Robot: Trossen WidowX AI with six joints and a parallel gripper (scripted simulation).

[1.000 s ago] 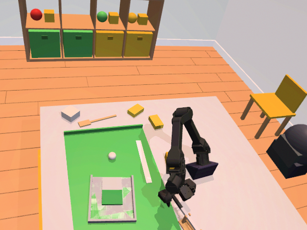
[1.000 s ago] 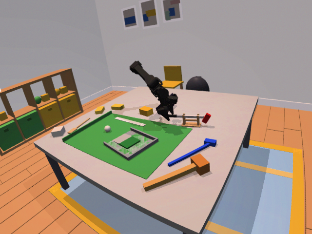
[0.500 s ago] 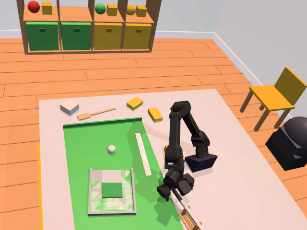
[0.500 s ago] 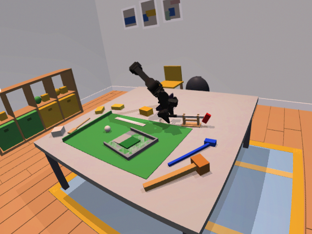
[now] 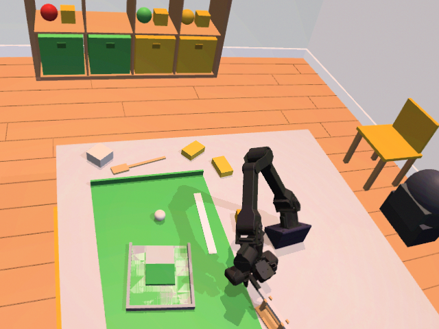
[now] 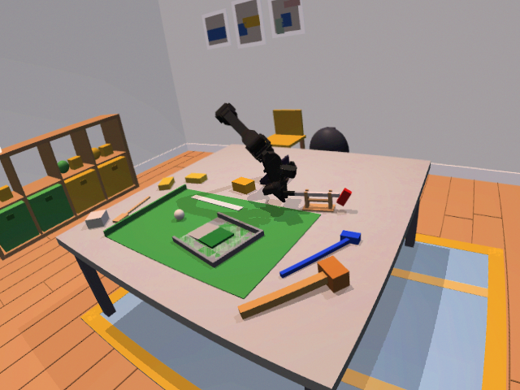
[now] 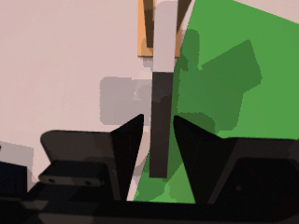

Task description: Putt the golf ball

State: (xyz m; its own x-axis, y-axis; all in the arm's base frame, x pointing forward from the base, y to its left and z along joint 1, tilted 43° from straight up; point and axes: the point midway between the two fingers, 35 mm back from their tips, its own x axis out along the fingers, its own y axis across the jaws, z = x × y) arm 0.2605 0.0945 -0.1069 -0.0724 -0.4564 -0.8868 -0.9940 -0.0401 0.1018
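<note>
Now: gripper tip 20 mm short of the white strip, 320 mm to the left of it and 30 mm above it. From my gripper tip the other things lie so: grey frame 270 mm ahead, 140 mm to the right, 30 mm below; then red putter 20 mm behind, 110 mm to the left, 30 mm above; then blue mallet 260 mm ahead, 230 mm to the left, 20 mm below.
</note>
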